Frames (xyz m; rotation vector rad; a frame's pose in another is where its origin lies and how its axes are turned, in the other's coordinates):
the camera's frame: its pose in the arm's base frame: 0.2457 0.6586 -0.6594 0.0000 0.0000 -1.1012
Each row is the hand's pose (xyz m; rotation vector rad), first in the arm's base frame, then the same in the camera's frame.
Working: the arm's base frame: its pose in the camera's frame: 0.4761 -0.5171 0.6594 0.0000 0.0000 1.1012

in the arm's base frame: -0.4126 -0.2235 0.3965 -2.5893 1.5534 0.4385
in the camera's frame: 0.4887 -0.9862 1.0559 3.0353 0.0311 -0.4482
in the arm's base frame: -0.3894 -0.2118 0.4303 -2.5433 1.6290 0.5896
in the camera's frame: 0.4888 -0.9602 1.0897 2.9461 -0.0562 -0.5407
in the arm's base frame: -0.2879 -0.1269 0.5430 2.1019 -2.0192 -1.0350
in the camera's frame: 0.4590 -0.8313 1.2024 2.5788 -0.5624 -0.7631
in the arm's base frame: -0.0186 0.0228 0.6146 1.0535 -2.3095 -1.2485
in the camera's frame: 0.4474 -0.5234 1.2740 1.8951 -1.2750 -0.7474
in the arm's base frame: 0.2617 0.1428 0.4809 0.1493 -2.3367 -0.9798
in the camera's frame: 0.4672 -0.2191 1.1403 1.2577 -1.7827 -0.3930
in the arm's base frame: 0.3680 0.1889 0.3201 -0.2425 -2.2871 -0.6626
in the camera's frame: 0.4742 -0.1035 0.9795 0.9536 -1.9997 -0.0704
